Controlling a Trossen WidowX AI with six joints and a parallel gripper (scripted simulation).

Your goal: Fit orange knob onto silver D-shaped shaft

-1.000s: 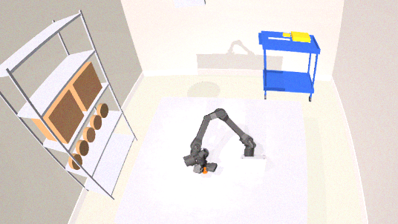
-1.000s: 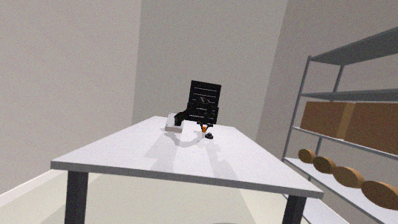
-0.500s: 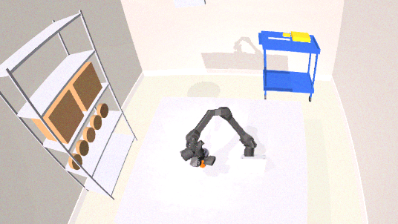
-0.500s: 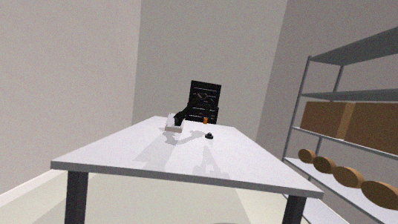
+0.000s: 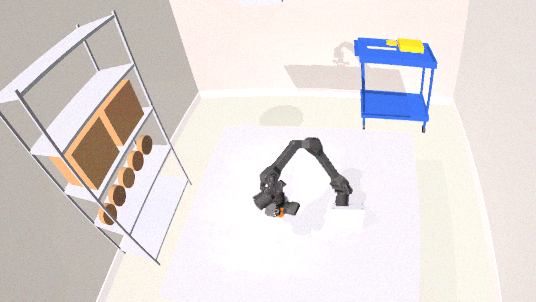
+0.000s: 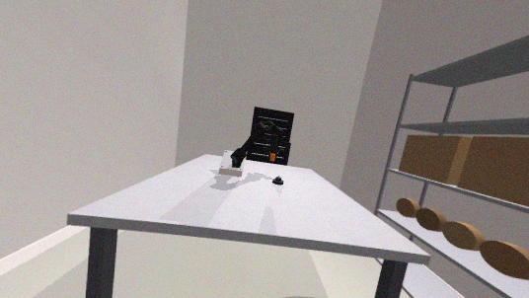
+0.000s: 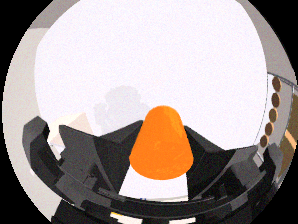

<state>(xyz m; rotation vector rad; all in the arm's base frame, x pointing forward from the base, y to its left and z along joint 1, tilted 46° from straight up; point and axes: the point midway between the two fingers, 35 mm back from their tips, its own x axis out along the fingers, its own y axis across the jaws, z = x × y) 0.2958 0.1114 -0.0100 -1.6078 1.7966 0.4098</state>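
The orange knob lies 30 mm above my gripper tip. Also, from my gripper tip: pedestal (40 mm ahead, 160 mm to the right, 110 mm below).
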